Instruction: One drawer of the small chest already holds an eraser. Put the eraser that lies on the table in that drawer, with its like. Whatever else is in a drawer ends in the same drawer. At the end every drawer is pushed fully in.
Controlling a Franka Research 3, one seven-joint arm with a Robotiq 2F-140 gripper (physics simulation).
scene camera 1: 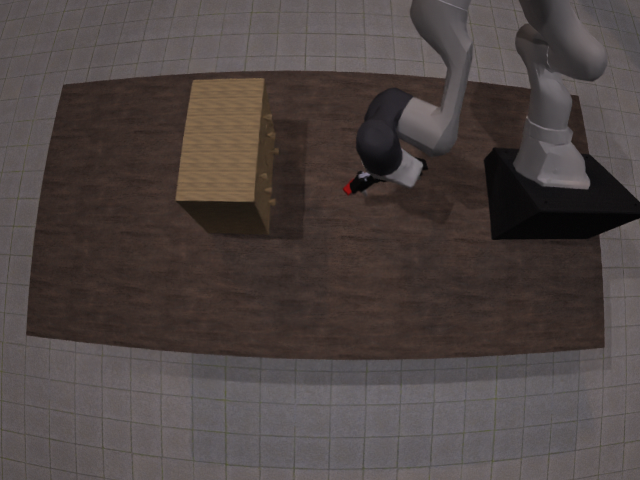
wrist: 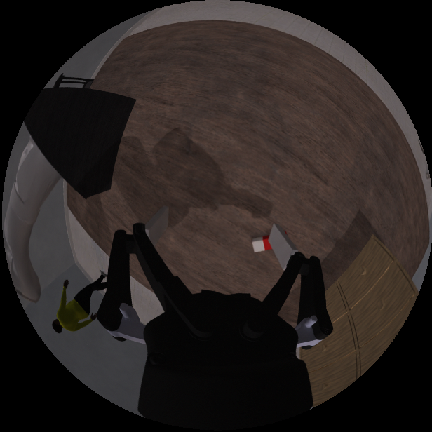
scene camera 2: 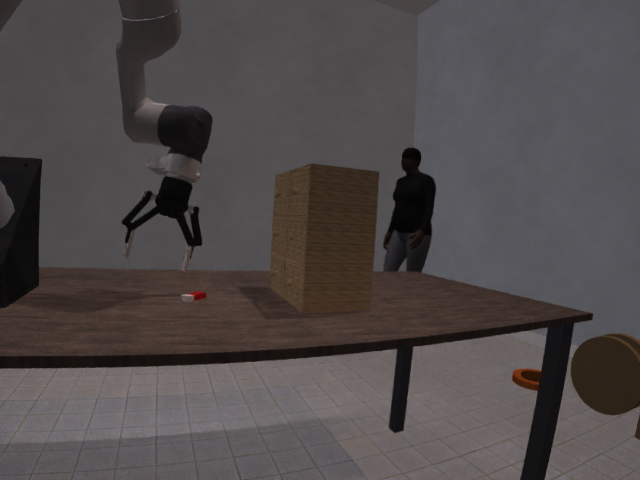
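A red and white eraser (scene camera 1: pixel 347 189) (scene camera 2: pixel 198 296) (wrist: pixel 259 244) lies flat on the table (scene camera 1: pixel 310 289) (scene camera 2: pixel 129 330) (wrist: pixel 250 110). In the wrist view one finger hides part of it. My gripper (scene camera 2: pixel 157 262) (wrist: pixel 220 224) is open and empty. It hangs above the table, a little to the arm-base side of the eraser. The small wooden chest (scene camera 1: pixel 222 139) (scene camera 2: pixel 338 237) (wrist: pixel 372 305) stands on the table, its knobbed drawer fronts facing the arm's side. The drawers look shut, and what they hold is hidden.
The black base block (scene camera 1: pixel 542 222) (scene camera 2: pixel 20 227) (wrist: pixel 85 135) of the arm stands at the table end opposite the chest. In scene camera 2 a person (scene camera 2: pixel 412 211) stands behind the table, and an orange ring (scene camera 2: pixel 518 380) lies beyond a table leg.
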